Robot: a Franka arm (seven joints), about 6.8 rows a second.
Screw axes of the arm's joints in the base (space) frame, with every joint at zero. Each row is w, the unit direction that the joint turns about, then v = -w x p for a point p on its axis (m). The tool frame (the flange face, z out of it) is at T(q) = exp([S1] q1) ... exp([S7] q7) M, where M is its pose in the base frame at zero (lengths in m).
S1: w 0 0 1 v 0 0 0
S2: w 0 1 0 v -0.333 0 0
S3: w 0 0 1 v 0 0 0
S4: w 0 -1 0 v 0.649 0 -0.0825
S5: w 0 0 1 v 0 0 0
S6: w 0 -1 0 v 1.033 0 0
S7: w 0 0 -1 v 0 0.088 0
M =
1 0 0 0.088
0 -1 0 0
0 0 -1 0.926
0 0 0 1
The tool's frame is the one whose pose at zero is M.
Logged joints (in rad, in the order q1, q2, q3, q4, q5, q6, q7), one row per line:
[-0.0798 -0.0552 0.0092 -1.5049 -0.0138 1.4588 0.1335]
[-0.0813 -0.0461 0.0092 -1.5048 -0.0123 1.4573 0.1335]
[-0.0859 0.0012 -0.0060 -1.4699 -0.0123 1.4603 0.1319]
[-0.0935 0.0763 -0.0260 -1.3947 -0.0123 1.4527 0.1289]
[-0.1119 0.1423 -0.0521 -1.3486 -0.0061 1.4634 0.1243]
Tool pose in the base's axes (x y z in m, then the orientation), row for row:
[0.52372 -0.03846 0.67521 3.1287 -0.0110 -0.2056]
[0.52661 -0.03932 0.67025 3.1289 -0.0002 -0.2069]
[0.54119 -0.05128 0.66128 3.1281 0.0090 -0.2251]
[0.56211 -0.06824 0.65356 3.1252 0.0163 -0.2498]
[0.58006 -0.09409 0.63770 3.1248 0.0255 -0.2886]
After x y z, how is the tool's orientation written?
As angles about the fixed x, y, z axes (roll, pitch, yaw), in radians.
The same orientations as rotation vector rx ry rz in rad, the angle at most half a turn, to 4 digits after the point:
[3.1111 -0.3211 0.0150]
[3.1122 -0.3231 -0.0017]
[3.1094 -0.3513 -0.0164]
[3.1029 -0.3894 -0.0285]
[3.0959 -0.4495 -0.0433]

